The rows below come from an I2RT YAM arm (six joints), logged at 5 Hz.
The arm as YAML. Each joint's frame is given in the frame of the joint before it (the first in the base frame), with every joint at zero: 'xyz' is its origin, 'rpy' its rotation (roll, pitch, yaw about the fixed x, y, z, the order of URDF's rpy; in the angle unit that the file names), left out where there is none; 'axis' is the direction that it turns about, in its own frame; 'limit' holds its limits. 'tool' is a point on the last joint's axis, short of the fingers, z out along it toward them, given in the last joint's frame.
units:
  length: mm
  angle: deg
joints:
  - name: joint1
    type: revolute
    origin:
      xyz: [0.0, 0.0, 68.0]
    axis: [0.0, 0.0, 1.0]
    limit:
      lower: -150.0
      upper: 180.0
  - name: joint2
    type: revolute
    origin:
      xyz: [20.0, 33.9, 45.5]
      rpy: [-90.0, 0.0, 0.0]
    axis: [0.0, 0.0, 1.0]
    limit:
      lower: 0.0
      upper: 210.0
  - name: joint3
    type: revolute
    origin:
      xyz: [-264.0, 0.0, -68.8]
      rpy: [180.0, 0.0, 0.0]
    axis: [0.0, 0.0, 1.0]
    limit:
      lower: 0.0
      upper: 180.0
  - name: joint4
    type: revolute
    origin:
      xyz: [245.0, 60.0, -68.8]
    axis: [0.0, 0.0, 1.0]
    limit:
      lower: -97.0
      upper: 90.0
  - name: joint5
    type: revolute
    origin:
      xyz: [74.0, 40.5, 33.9]
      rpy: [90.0, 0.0, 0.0]
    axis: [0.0, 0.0, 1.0]
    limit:
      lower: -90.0
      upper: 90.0
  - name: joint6
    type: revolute
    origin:
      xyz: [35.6, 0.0, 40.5]
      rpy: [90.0, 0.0, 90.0]
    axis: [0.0, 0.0, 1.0]
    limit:
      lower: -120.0
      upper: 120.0
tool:
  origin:
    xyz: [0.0, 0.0, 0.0]
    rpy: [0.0, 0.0, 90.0]
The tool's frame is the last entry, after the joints.
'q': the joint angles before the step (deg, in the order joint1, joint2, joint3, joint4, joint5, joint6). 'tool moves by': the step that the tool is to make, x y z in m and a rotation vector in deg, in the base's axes. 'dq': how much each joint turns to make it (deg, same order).
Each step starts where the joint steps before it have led.
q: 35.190 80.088 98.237 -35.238 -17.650 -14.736
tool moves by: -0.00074 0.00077 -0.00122 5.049 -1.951 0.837
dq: 0.031 -1.785 -4.320 7.942 -1.527 2.852
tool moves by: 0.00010 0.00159 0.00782 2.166 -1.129 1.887
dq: 0.009 0.484 1.211 1.724 -2.050 0.808
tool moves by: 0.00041 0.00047 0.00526 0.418 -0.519 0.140
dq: 0.014 0.558 1.487 -0.256 -0.131 0.024
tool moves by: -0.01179 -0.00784 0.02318 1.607 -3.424 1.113
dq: -0.044 -0.700 4.050 -1.346 -1.070 -0.857
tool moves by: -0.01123 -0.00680 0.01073 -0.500 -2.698 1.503
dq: 0.037 -1.196 1.636 -1.801 -1.302 -2.257
